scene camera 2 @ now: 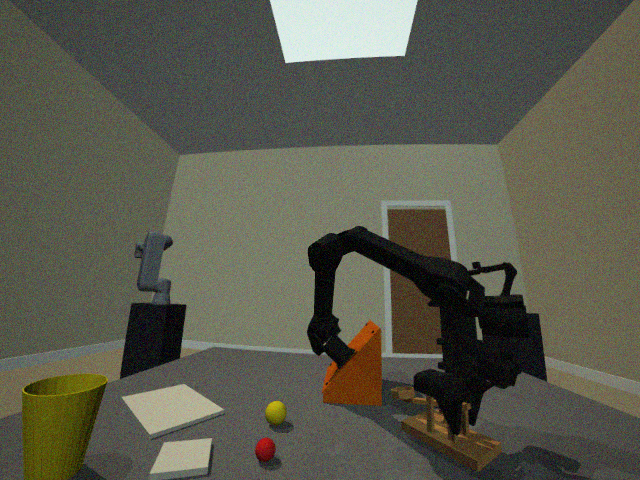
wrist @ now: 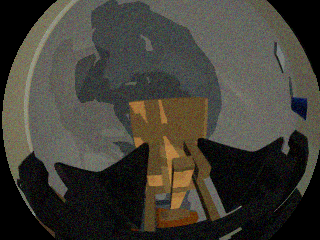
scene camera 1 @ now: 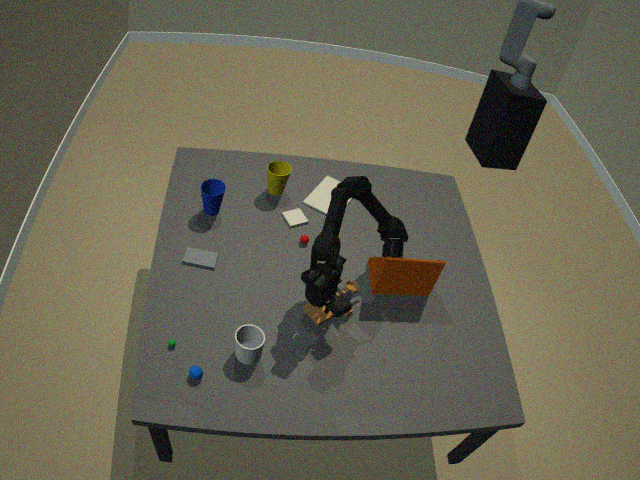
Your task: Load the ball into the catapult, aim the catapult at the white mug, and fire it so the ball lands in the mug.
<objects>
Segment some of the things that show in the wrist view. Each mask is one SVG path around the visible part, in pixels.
The gripper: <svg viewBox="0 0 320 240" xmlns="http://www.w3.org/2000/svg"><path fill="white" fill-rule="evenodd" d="M308 137L293 131L288 140L288 155L280 151L283 148L284 136L255 152L228 147L227 144L217 144L215 141L199 137L197 147L211 165L209 177L215 185L225 213L229 215L213 220L212 223L181 231L132 231L141 229L145 187L148 181L148 143L141 143L135 151L100 172L55 163L57 175L68 188L67 193L64 193L65 203L48 184L49 173L43 161L37 160L32 153L19 165L20 184L32 211L45 227L55 232L56 240L219 240L220 237L227 236L240 227L241 231L233 233L228 240L268 240L292 215L303 196L300 195L299 189L296 189L296 185L307 167Z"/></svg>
A wooden catapult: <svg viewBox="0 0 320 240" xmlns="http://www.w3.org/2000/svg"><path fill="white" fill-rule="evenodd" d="M207 97L176 97L176 99L129 101L129 113L131 113L135 147L140 147L141 143L148 143L149 147L147 187L145 187L147 195L144 195L143 217L141 217L141 229L139 229L139 232L181 231L181 229L199 227L199 225L212 223L213 220L221 219L216 205L213 203L211 195L209 195L207 185L204 183L204 179L207 179L209 173L211 173L211 165L209 165L207 159L205 159L205 156L197 147L197 139L199 137L207 139ZM156 193L171 193L171 201L155 201ZM196 188L207 220L199 221L199 223L181 225L181 227L157 228L156 207L159 207L159 205L169 205L169 211L160 212L161 221L184 219L184 217L191 216L187 208L179 209L179 207L183 203L185 192Z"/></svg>
</objects>
